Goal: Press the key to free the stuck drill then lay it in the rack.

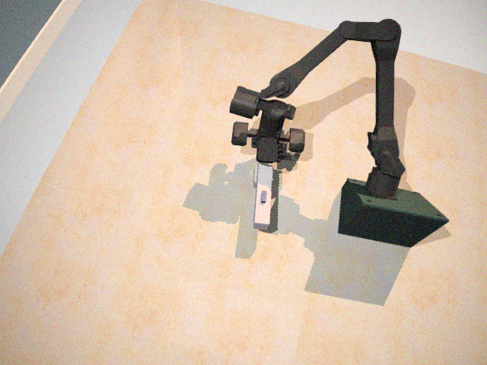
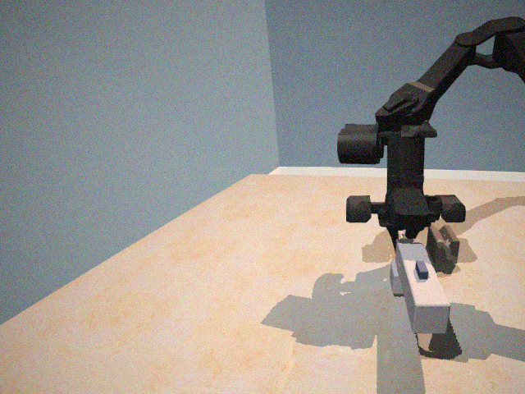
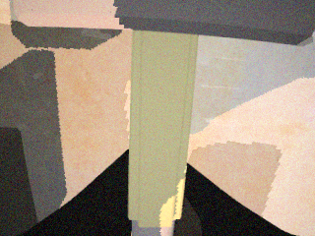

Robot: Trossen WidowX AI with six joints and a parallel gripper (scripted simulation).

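Right now the drill is 4 cm to the left of my gripper tip and 4 cm above it. Also, from my gripper tip: dark key (17 cm to the left, 4 cm above); then rack (8 cm behind, 3 cm to the right, 1 cm above).
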